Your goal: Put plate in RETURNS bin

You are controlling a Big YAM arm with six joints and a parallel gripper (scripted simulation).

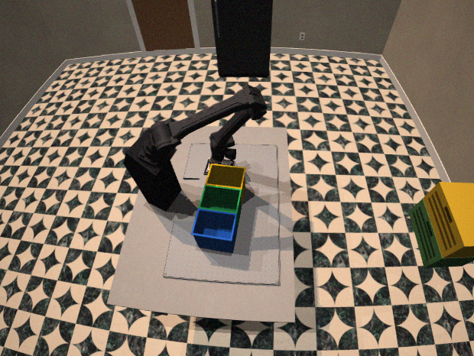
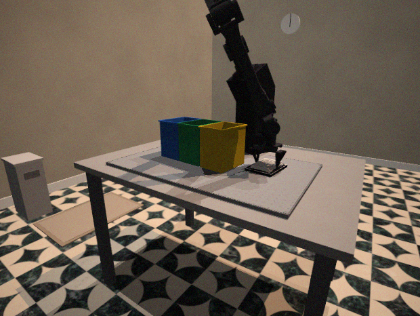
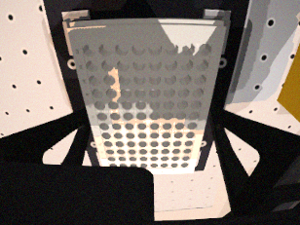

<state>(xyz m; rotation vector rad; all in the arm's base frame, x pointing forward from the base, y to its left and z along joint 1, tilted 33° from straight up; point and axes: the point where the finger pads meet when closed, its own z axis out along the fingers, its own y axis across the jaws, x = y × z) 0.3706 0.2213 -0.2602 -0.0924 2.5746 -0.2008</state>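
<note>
The white 96-well plate is right at my hand. The rest, counted from my hand: black plate nest: 2 cm below; green bin: 30 cm to the right, 10 cm ahead, 7 cm above; yellow bin: 17 cm to the right, 10 cm ahead, 7 cm above.
</note>
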